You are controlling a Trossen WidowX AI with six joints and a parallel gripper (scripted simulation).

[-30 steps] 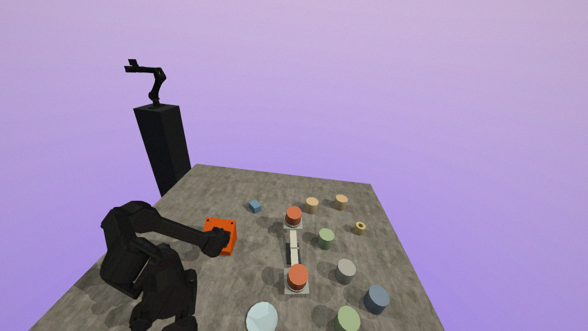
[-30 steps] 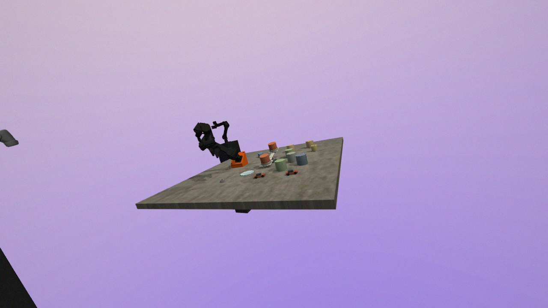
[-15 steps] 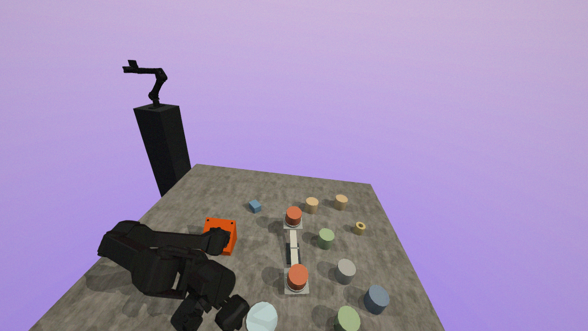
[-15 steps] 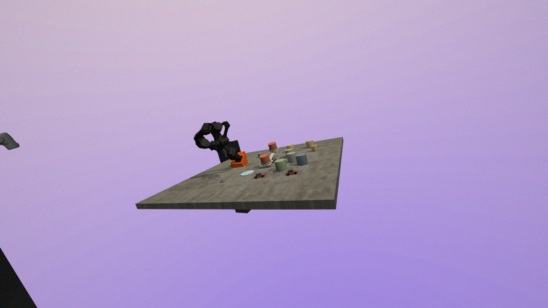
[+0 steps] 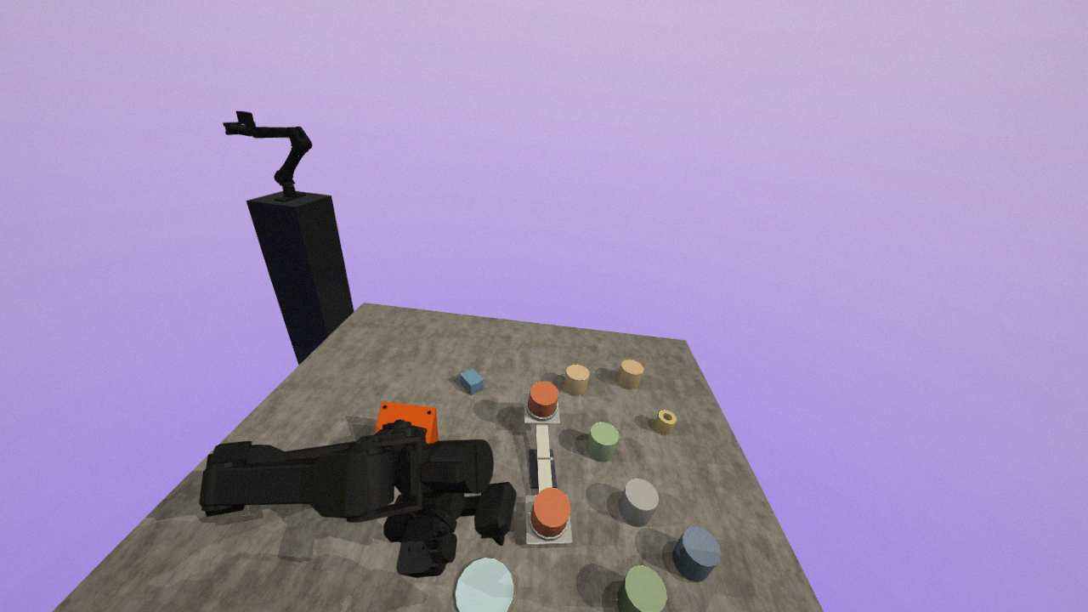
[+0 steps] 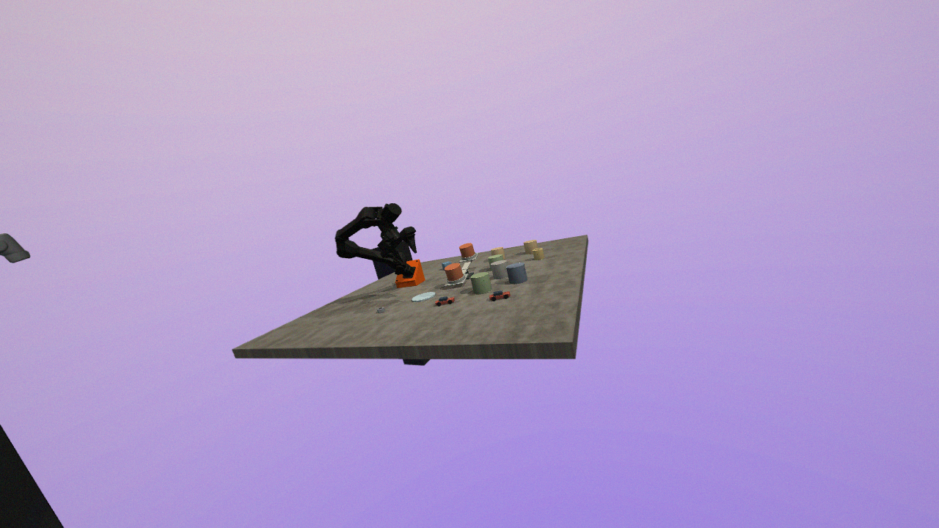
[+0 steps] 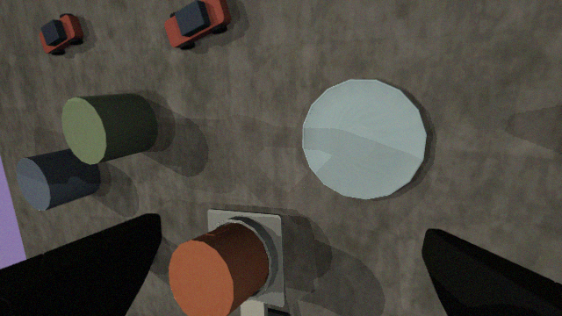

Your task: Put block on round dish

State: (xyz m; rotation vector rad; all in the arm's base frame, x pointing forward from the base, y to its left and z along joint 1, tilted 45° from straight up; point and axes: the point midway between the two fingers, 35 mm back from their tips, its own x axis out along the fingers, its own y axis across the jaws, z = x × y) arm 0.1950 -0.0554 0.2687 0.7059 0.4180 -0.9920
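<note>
The grey block is 11 cm ahead of my gripper tip, 13 cm to the left of it and 13 cm below it. The rest, counted from my gripper tip: nut: 10 cm behind, 13 cm to the right, 16 cm below; then balance beam: 9 cm ahead, 26 cm to the left, 13 cm below; then pale blue round dish: 2 cm ahead, 17 cm below.
</note>
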